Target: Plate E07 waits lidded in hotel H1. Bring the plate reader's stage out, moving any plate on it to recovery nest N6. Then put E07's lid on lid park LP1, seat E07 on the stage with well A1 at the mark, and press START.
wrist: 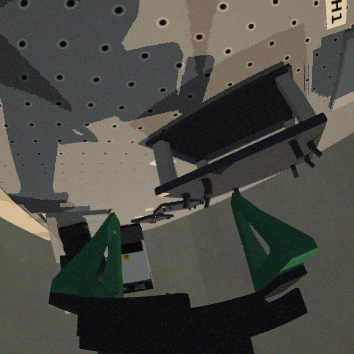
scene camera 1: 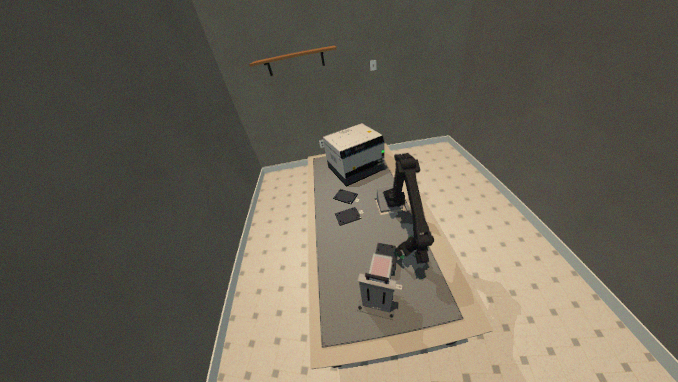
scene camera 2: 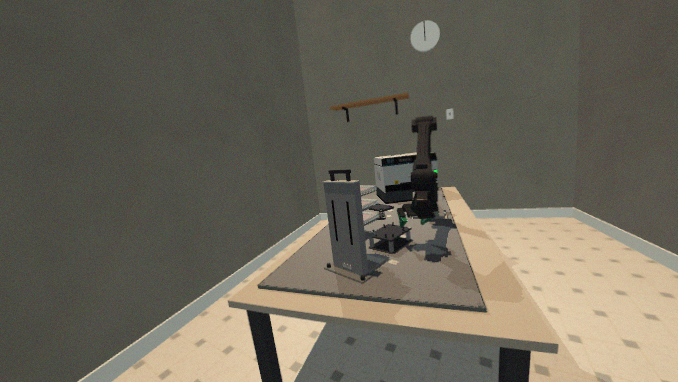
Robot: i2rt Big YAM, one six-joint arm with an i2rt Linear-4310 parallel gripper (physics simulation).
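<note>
The grey hotel point(scene camera 1: 378, 296) point(scene camera 2: 345, 225) stands at the near end; its H1 label point(wrist: 336, 14) shows in the wrist view. It holds several plates; the top one point(scene camera 1: 381, 267) looks pinkish. Which is E07, and its A1 corner, I cannot tell. The white plate reader point(scene camera 1: 356, 152) point(scene camera 2: 395, 176) point(wrist: 136, 265) is at the far end with a green light; no extended stage shows. Two dark flat nests point(scene camera 1: 345, 196) point(scene camera 1: 348, 216) lie before it; their labels are unreadable, so N6 and LP1 cannot be told apart. My gripper point(scene camera 1: 401, 255) point(scene camera 2: 414, 220) point(wrist: 173, 207) is open and empty, above the mat near the dark raised stand.
The dark raised stand point(scene camera 1: 386, 247) point(scene camera 2: 391, 231) point(wrist: 250, 155) on short posts, with small pegs on top, is beside the hotel. The arm point(scene camera 1: 415, 205) point(scene camera 2: 424, 165) rises from its base point(scene camera 1: 394, 198) at the right side of the mat point(scene camera 1: 345, 300) point(scene camera 2: 425, 285).
</note>
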